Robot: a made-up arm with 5 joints.
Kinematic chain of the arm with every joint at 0, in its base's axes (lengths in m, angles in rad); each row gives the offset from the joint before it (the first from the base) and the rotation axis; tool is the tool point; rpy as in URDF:
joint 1: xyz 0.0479 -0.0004 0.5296 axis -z
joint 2: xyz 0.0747 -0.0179 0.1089 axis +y
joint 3: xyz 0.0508 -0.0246 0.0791 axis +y
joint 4: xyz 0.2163 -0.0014 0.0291 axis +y
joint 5: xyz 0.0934 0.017 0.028 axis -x
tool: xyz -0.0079 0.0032 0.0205 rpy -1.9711 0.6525 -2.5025
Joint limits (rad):
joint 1: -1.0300..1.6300
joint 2: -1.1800..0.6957
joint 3: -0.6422..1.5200
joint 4: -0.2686..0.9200
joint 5: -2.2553..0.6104
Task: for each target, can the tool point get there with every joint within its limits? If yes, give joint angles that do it. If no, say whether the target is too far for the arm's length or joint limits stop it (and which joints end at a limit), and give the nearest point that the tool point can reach.
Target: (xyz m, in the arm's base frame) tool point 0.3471 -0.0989 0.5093
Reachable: yes | joints 0.1837 -0.3421 1.1592 0.6956 -0.9856
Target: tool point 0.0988 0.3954 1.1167
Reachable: no: too far | nearest point 0.2058 0.2382 0.9856 | short by 0.231 m
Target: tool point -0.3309 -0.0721 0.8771
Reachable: no: joint limits stop it (at a limit: joint 2, joint 3, joint 4) | nearest point -0.0983 -0.0281 0.9680 | short by 0.254 m
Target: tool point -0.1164 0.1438 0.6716
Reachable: no: joint limits stop it (at a limit: joint 1, joint 2, joint 3, joint 4, joint 5) | nearest point 0.0048 0.0300 0.4583 | short by 0.270 m
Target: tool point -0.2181 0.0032 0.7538
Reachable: no: joint limits stop it (at a limit: joint 2, joint 3, joint 4) | nearest point -0.1007 0.0016 0.9679 | short by 0.244 m
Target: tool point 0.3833 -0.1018 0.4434
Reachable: yes | joints 0.1769 0.4215 0.6286 0.2910 -0.8852
